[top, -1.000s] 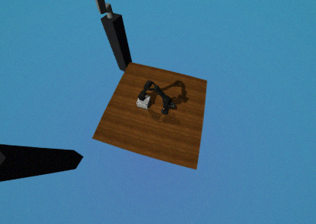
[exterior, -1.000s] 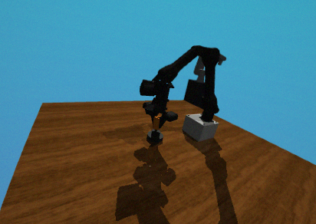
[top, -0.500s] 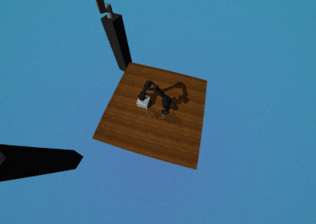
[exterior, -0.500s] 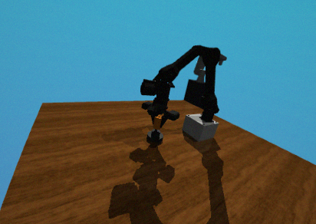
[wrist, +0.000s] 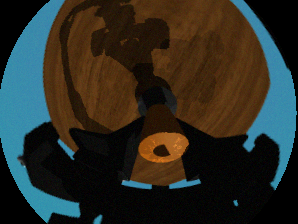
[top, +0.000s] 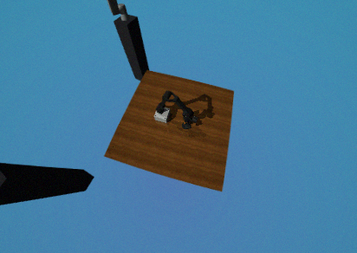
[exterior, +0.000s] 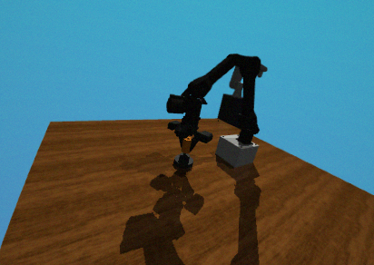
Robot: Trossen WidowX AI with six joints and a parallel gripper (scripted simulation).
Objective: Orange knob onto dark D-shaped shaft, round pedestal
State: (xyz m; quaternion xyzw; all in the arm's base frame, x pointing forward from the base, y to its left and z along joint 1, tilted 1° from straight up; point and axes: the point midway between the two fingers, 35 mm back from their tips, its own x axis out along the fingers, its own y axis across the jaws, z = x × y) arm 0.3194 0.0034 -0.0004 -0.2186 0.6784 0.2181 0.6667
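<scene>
Now: gripper tip 20 mm below the orange knob. From my gripper tip the other things lie so: round dark pedestal (40 mm below).
</scene>
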